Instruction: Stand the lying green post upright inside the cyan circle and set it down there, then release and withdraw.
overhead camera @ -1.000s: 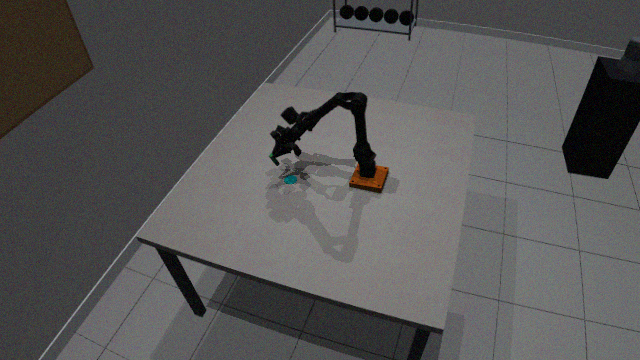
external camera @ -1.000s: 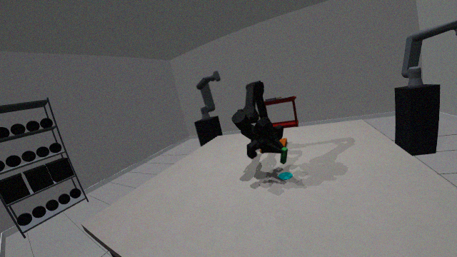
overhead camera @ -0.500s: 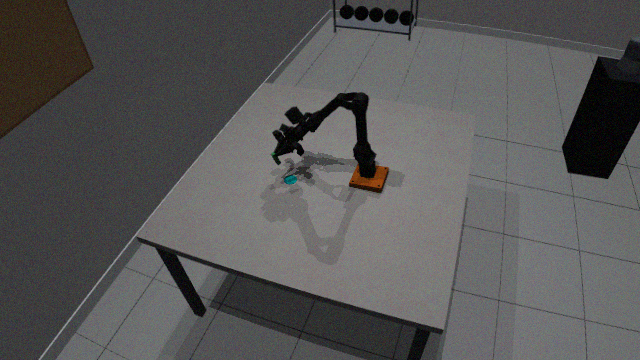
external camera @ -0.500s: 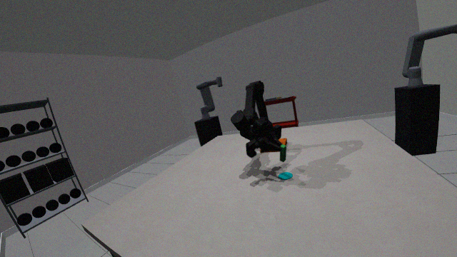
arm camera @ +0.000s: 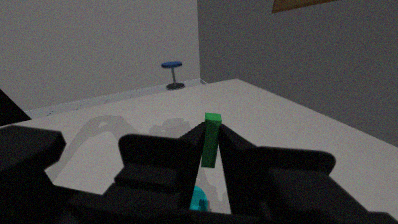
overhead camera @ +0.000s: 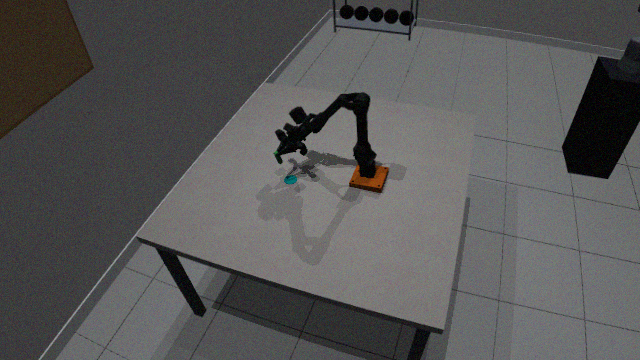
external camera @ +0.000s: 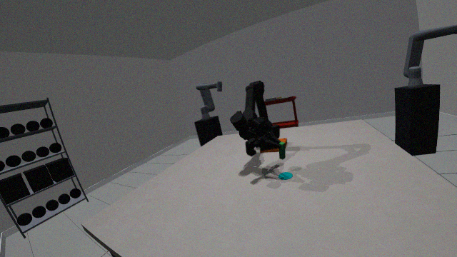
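Right now my gripper tip is 150 mm above the cyan circle, 40 mm past it and 10 mm to the left of it. The rest, counted from my gripper tip: green post 20 mm below.
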